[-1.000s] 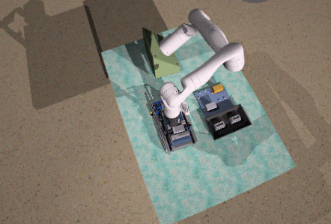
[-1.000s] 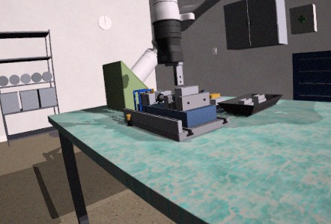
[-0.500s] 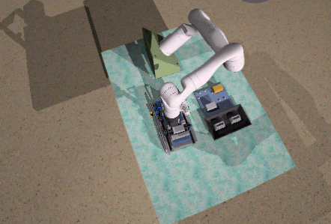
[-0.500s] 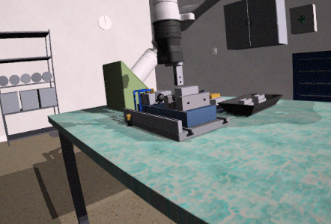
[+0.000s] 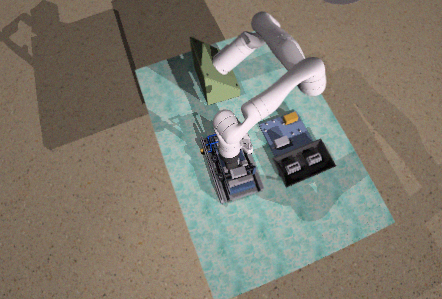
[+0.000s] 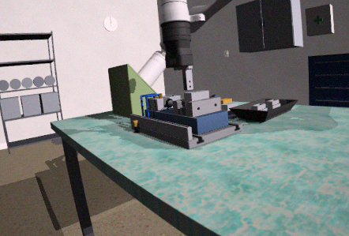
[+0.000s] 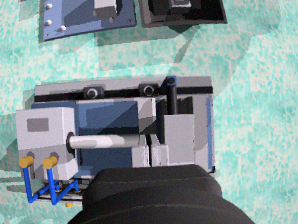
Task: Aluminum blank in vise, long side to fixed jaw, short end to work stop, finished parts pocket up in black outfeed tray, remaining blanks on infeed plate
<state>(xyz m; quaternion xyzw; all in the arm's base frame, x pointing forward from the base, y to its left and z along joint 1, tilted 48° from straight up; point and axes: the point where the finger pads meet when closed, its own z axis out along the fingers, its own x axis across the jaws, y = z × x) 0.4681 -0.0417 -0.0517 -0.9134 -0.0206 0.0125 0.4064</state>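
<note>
My hand is 3 cm short of the gray blank and 4 cm above it. The rest, counted from my hand: fixed jaw 6 cm ahead, 6 cm below; then blue infeed plate 11 cm behind, 27 cm to the left, 13 cm below; then vise 4 cm behind, 10 cm below.
</note>
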